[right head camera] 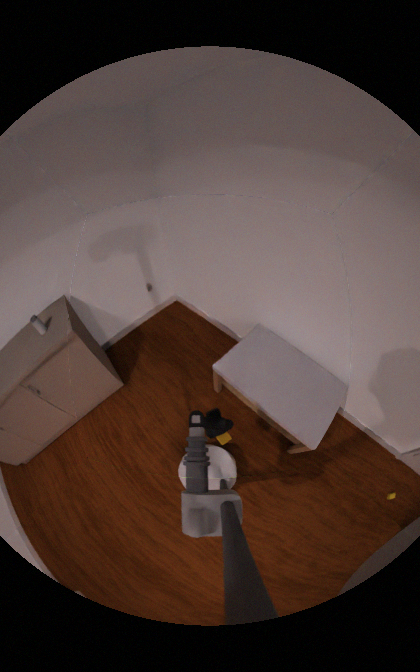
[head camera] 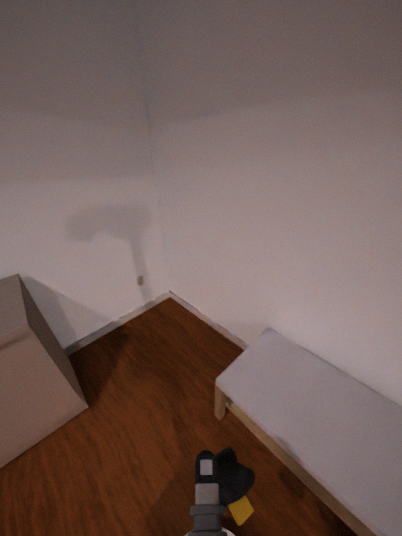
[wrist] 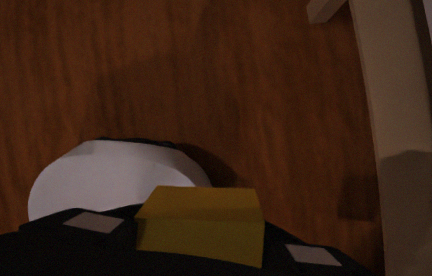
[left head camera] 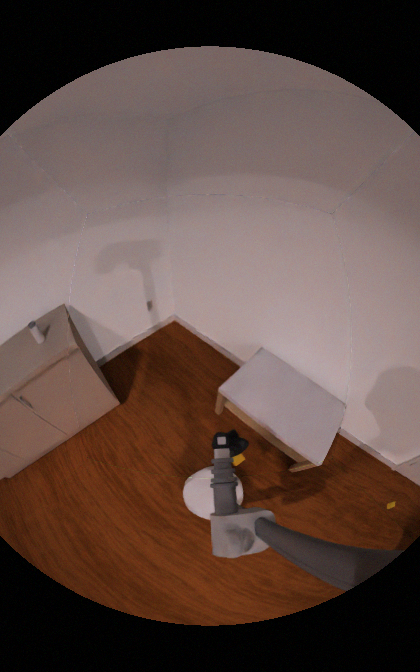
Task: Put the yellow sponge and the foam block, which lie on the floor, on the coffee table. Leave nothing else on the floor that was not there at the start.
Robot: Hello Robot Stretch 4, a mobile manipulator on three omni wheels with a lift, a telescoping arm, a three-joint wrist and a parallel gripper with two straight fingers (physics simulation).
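Places are measured from the robot's base along level axes (x ahead, y left, z up), in centimetres.
Pixels of known places: gripper, fingertip midpoint: [wrist: 203, 228]; robot's base, link origin: [right head camera: 208, 469].
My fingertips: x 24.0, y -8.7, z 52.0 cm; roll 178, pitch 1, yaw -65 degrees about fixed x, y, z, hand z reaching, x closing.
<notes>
For each thing: its top centre in the pictures, then the offset to it from my fingertips. "pt": a spot on its surface instead. Level surfaces: height alone.
- yellow block, top centre: [head camera: 237, 500] [right head camera: 221, 434] dy -1.2, dx -1.7, dz +4.8 cm
- coffee table, surface height: dz -9.7 cm
- table's wooden rail, surface spot: [wrist: 397, 100] pt dy -25.7, dx +33.7, dz -39.7 cm
- beige cabinet, surface spot: [head camera: 40, 390] [right head camera: 91, 373] pt dy +98.3, dx +39.8, dz -7.6 cm
- small cylinder, top centre: [right head camera: 32, 317] dy +121.9, dx +48.0, dz +51.1 cm
My gripper [head camera: 225, 475] [left head camera: 230, 443] [right head camera: 212, 423] [wrist: 203, 228] is shut on a yellow block [head camera: 241, 510] [left head camera: 239, 459] [right head camera: 224, 438] [wrist: 200, 204], held between the two fingers; I cannot tell whether it is the sponge or the foam block. The coffee table [head camera: 325, 410] [left head camera: 285, 400] [right head camera: 280, 385] has a pale grey top and light wooden legs. The gripper is beside its long front edge, not over the top; the table's wooden rail [wrist: 397, 100] runs down the right of the wrist view. A second small yellow piece [left head camera: 391, 505] [right head camera: 391, 496] lies on the floor at the far right.
A beige cabinet [head camera: 40, 390] [left head camera: 90, 395] [right head camera: 90, 375] stands at the left, with a small cylinder [left head camera: 36, 332] [right head camera: 39, 325] on top. Walls meet in the corner behind the cabinet and table. My round white base [left head camera: 196, 492] [right head camera: 220, 457] [wrist: 110, 170] shows below the gripper.
</notes>
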